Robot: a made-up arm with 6 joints. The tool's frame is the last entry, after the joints.
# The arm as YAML. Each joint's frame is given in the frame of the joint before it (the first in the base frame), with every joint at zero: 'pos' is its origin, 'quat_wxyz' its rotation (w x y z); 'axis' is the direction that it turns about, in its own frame. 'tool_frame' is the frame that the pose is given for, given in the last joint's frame.
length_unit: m
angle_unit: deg
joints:
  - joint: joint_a
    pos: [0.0, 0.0, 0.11]
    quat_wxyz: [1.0, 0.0, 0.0, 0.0]
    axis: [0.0, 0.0, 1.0]
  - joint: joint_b
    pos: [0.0, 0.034, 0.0]
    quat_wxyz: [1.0, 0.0, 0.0, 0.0]
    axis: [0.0, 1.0, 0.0]
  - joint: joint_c
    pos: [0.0, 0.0, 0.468]
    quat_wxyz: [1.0, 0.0, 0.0, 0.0]
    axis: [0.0, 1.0, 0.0]
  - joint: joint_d
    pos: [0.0, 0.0, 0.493]
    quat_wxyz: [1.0, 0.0, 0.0, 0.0]
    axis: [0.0, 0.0, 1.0]
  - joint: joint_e
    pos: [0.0, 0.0, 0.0]
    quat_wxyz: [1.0, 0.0, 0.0, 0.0]
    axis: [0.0, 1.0, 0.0]
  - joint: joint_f
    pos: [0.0, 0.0, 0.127]
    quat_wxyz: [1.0, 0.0, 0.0, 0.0]
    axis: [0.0, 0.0, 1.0]
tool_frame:
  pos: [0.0, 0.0, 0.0]
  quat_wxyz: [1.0, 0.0, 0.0, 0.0]
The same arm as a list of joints. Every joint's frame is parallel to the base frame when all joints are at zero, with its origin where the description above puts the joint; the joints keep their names.
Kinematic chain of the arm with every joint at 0, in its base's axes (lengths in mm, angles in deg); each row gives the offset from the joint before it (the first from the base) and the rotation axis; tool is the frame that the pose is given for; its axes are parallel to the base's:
joint_a: xyz 0.0 0.0 110.0 axis +z
joint_b: xyz 0.0 34.0 0.0 axis +y
joint_c: xyz 0.0 0.0 468.0 axis +y
joint_d: xyz 0.0 0.0 493.0 axis +z
joint_e: xyz 0.0 0.0 0.0 axis +y
joint_f: xyz 0.0 0.0 127.0 axis +z
tool: xyz 0.0 0.0 0.0

